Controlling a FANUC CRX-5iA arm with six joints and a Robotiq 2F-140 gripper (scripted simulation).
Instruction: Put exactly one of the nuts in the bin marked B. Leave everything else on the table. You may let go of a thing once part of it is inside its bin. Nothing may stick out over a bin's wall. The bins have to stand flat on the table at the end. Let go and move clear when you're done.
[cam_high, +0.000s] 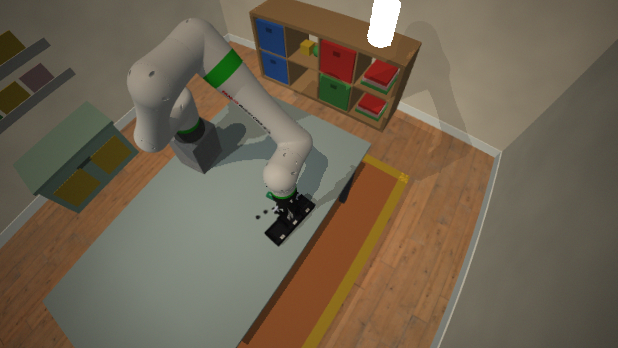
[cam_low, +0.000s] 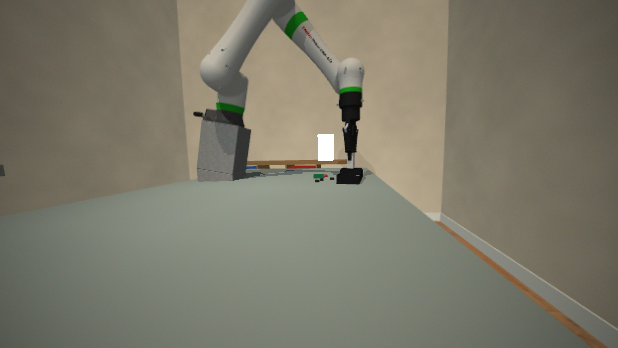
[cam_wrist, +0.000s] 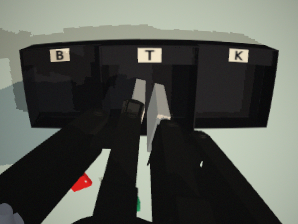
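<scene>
Now: hand 14 cm past the green part, 7 cm above it and 4 cm to the right of it. Round my hand: small red part 13 cm behind, 10 cm to the left, 8 cm below.
</scene>
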